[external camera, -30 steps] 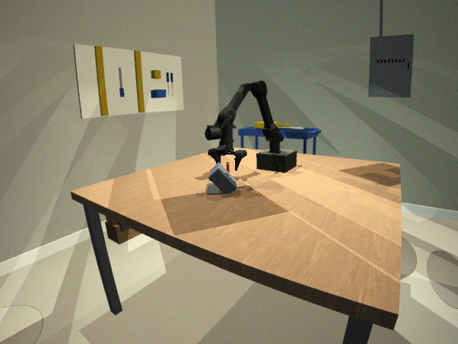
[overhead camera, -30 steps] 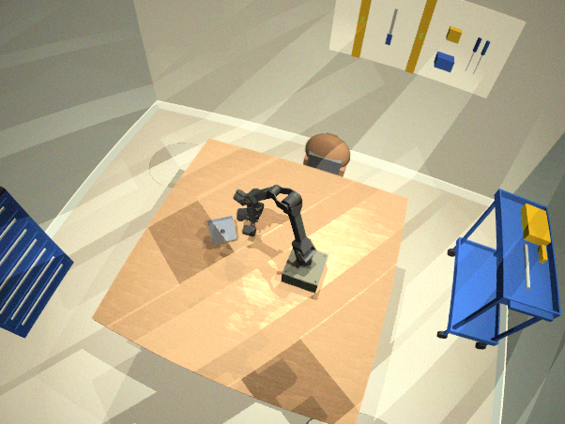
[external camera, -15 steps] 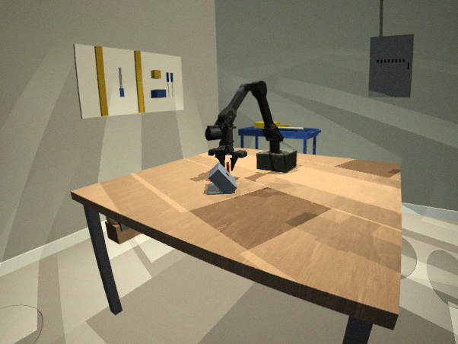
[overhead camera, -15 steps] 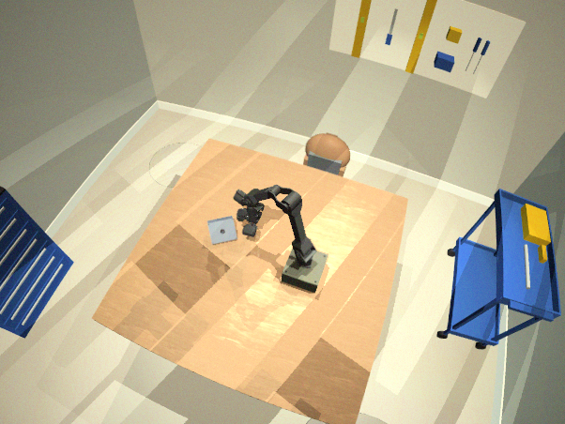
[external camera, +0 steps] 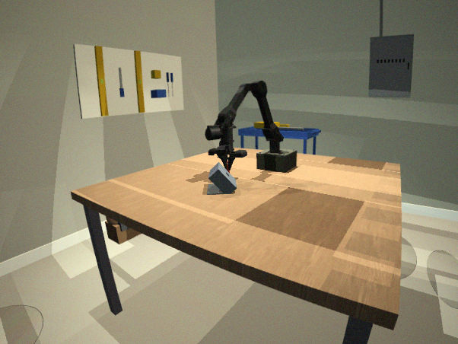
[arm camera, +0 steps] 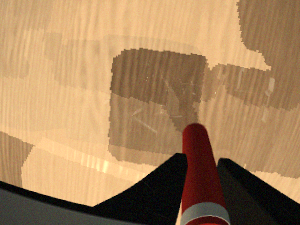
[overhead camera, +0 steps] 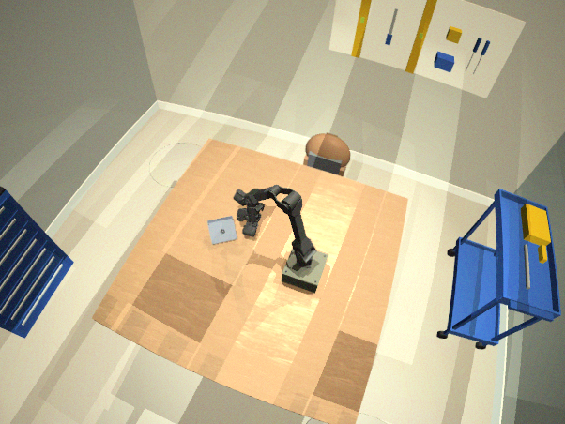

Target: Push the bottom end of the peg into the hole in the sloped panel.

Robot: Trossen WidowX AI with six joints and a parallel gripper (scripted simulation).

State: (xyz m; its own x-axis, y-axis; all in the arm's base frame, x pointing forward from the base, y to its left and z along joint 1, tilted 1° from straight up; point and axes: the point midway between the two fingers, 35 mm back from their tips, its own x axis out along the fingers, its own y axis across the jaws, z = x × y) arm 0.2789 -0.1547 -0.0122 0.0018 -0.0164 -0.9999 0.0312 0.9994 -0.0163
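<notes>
The sloped panel is 150 mm ahead of my gripper tip and 50 mm to the left of it. From my gripper tip the other things lie so: round red peg (20 mm above).
</notes>
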